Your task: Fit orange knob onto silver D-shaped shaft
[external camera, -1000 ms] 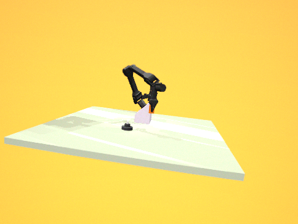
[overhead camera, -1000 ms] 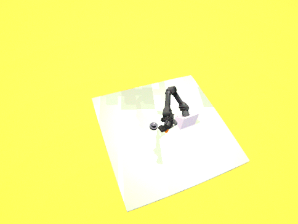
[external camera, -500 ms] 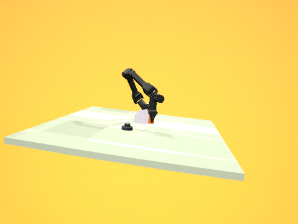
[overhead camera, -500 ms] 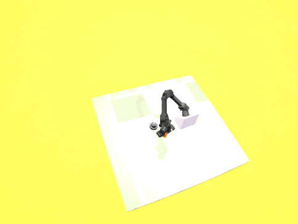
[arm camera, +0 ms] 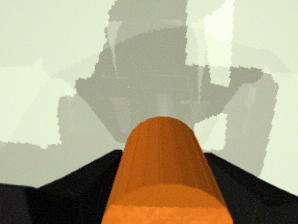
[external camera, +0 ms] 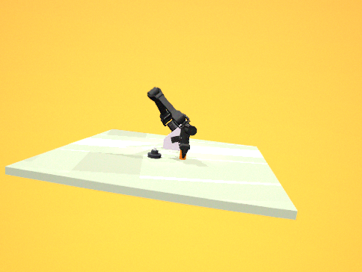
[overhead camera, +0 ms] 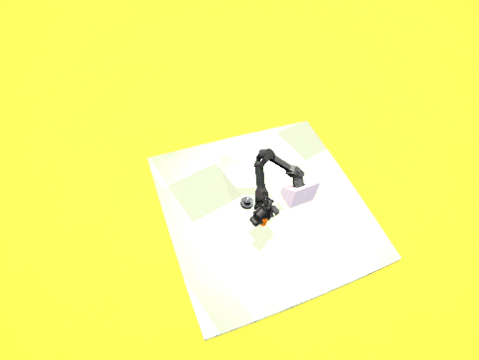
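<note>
The orange knob lies 3 cm above my gripper tip. From my gripper tip the other things lie so: dark round pedestal (2 cm ahead, 17 cm to the right, 2 cm above).
</note>
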